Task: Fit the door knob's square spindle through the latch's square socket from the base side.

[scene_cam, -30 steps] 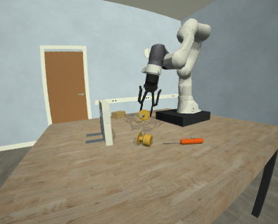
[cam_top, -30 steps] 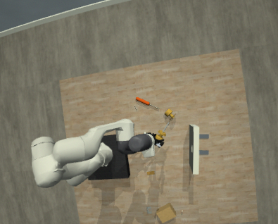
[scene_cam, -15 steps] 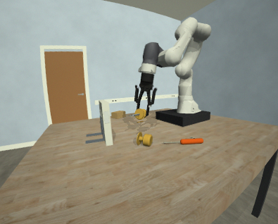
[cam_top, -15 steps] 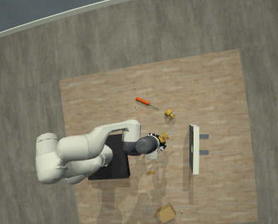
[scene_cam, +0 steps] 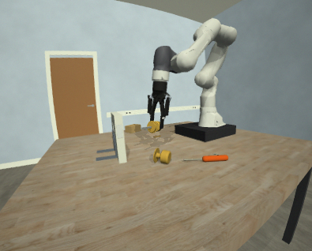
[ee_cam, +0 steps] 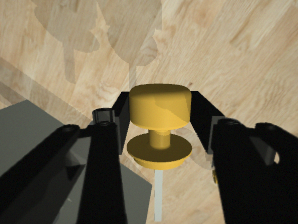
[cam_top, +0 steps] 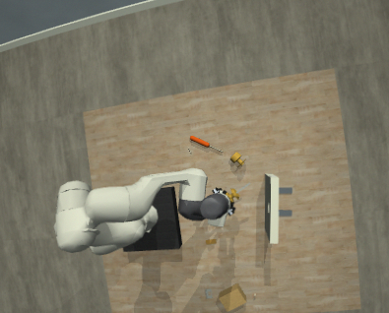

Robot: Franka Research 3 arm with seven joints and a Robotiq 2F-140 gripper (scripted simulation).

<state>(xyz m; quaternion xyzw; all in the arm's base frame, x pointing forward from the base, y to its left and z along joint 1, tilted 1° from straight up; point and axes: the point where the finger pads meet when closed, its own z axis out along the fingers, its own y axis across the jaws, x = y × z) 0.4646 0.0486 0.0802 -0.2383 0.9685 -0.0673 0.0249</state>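
The brass door knob is 4 cm ahead of my hand, 2 cm to the left of it and 2 cm below it. Round my hand: brass knob 17 cm to the left, 12 cm below, 8 cm ahead; screw 26 cm to the left, 17 cm behind, 15 cm below; cardboard box 57 cm to the right, 12 cm below, 6 cm behind.
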